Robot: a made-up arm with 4 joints. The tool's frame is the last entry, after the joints. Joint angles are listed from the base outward. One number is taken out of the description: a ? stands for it. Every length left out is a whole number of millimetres.
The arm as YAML. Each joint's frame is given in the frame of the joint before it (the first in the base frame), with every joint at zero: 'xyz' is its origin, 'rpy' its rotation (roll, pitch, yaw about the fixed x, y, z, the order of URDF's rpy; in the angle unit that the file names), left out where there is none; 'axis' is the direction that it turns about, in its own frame. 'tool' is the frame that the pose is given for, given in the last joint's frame.
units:
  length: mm
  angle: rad
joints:
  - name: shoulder
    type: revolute
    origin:
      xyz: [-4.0, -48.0, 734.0]
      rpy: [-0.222, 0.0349, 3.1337]
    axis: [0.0, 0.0, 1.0]
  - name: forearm
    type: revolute
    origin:
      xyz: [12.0, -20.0, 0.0]
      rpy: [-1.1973, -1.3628, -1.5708]
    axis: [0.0, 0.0, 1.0]
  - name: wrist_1
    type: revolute
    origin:
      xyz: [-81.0, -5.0, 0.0]
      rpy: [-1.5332, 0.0, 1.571]
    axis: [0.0, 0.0, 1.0]
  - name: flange
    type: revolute
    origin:
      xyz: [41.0, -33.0, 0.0]
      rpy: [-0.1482, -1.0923, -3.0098]
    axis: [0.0, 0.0, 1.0]
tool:
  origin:
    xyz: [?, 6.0, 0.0]
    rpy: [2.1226, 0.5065, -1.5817]
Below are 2 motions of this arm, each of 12 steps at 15 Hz.
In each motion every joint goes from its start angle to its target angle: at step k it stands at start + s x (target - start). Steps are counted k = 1, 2, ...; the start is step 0. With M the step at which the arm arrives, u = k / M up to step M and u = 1 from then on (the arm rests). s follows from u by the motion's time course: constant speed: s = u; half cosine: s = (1 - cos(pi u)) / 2; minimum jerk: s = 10 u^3 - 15 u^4 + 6 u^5.
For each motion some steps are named. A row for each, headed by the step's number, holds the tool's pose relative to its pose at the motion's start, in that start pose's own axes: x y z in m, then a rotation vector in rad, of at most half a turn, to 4 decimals.
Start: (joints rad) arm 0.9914 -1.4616 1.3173 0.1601
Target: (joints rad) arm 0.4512 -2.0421 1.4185 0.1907
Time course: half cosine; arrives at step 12
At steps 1, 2, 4, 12:
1: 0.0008 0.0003 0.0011 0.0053 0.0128 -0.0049
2: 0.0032 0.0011 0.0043 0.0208 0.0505 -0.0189
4: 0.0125 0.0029 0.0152 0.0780 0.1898 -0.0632
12: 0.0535 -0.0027 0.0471 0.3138 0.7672 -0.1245

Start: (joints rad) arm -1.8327 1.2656 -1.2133 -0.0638
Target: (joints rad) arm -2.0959 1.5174 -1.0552 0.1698
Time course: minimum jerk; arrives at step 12
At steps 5, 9, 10, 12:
5: 0.0223 0.0074 0.0027 -0.0484 0.1734 -0.1137
9: 0.0558 0.0129 -0.0024 -0.1341 0.4560 -0.2673
10: 0.0596 0.0131 -0.0038 -0.1455 0.4914 -0.2840
12: 0.0615 0.0132 -0.0046 -0.1516 0.5099 -0.2925

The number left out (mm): -131.0
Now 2 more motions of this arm.
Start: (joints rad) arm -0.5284 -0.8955 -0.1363 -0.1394
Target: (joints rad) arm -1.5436 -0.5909 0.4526 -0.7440
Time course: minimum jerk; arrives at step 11
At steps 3, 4, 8, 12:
3: 0.0019 0.0099 -0.0111 -0.0186 -0.1722 -0.1159
4: 0.0066 0.0201 -0.0232 -0.0460 -0.3430 -0.2292
8: 0.0784 0.0560 -0.0818 -0.3300 -1.1225 -0.7621
12: 0.1032 0.0561 -0.0903 -0.4266 -1.2662 -0.8743

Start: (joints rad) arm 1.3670 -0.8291 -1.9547 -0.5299
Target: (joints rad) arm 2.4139 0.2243 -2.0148 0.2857
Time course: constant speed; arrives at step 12
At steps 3, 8, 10, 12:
3: 0.0444 -0.0055 0.0290 0.1498 0.4529 -0.0416
8: 0.1016 -0.0125 0.0312 0.2468 1.2239 0.1791
10: 0.1102 -0.0082 0.0247 0.2143 1.5040 0.3665
12: 0.1089 -0.0016 0.0201 0.1323 1.7473 0.6058

